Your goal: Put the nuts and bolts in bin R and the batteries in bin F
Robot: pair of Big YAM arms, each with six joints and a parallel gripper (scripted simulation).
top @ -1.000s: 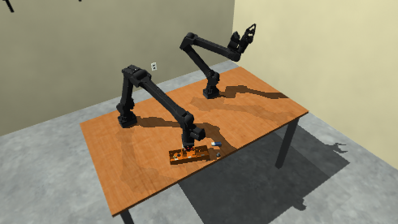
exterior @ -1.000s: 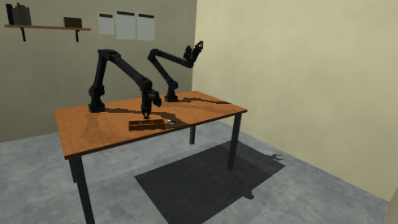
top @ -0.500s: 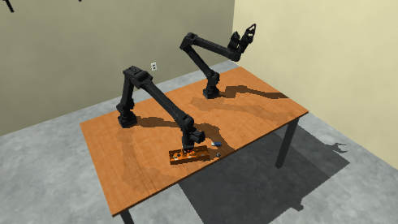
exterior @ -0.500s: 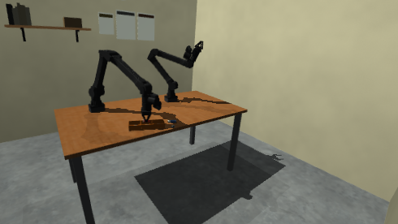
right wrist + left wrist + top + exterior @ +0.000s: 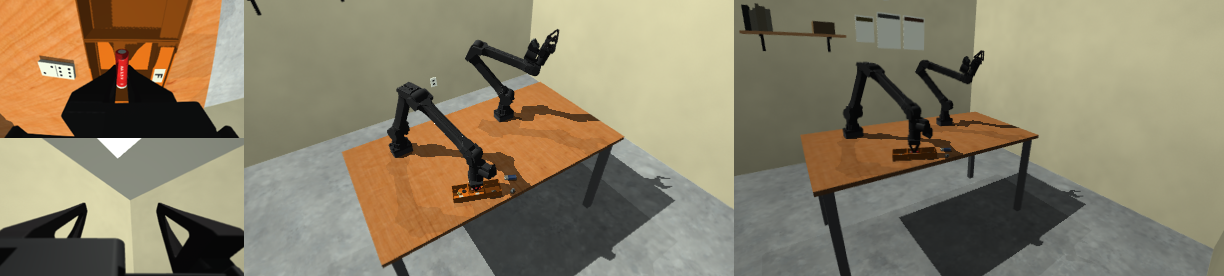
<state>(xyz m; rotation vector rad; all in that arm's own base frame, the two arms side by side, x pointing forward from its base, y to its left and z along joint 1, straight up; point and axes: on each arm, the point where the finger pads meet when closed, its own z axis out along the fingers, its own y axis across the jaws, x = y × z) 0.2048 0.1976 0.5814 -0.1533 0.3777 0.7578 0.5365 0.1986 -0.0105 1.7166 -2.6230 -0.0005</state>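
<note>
The orange bin unit lies 1 cm below my right hand and 1 cm ahead of it. From my right hand the other things lie so: brass nut 9 cm to the right, 3 cm behind, 2 cm below; then dark nut 6 cm to the right, 3 cm behind, 2 cm below; then red battery right at my right hand.
</note>
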